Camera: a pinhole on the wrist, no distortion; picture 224 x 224 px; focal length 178.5 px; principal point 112.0 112.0 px. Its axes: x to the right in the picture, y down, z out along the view. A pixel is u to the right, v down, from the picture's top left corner.
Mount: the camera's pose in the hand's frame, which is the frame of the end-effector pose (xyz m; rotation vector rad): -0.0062 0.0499 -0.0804 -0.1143 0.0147 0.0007
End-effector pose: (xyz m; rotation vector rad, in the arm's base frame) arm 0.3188 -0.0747 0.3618 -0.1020 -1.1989 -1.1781
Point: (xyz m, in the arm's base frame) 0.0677 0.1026 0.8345
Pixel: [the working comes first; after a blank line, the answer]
In the camera's frame: 0.2672 0.0124 0.5684

195.9 115.9
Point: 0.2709 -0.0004 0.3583
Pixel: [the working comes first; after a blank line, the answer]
In the camera's frame: -0.0416 -0.0711 0.1484

62.0 26.5
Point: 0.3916 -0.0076 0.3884
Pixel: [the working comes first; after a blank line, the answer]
In the camera's frame: -0.0263 0.0376 0.0896

59.5 187.0
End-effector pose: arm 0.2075 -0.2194 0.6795 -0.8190 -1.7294 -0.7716
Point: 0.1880 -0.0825 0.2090
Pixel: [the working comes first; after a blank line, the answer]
In the camera's frame: -0.4223 -0.0780 0.3141

outside the picture
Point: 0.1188 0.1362 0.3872
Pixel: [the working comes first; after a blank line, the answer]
In the camera's frame: -0.2024 -0.0117 0.4920

38.6 107.8
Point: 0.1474 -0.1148 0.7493
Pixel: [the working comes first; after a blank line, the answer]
In the camera's frame: 0.1016 -0.0528 0.1745

216.0 58.0
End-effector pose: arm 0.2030 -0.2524 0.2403 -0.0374 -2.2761 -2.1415
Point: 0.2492 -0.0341 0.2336
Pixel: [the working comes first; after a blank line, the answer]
In the camera's frame: -0.0432 -0.0758 0.2916

85.6 65.6
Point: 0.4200 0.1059 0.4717
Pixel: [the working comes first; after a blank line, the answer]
In the camera's frame: -0.2082 0.1594 0.4430

28.1 176.2
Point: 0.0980 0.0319 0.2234
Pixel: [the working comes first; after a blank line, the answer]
In the camera's frame: 0.1071 -0.0939 0.3580

165.4 65.2
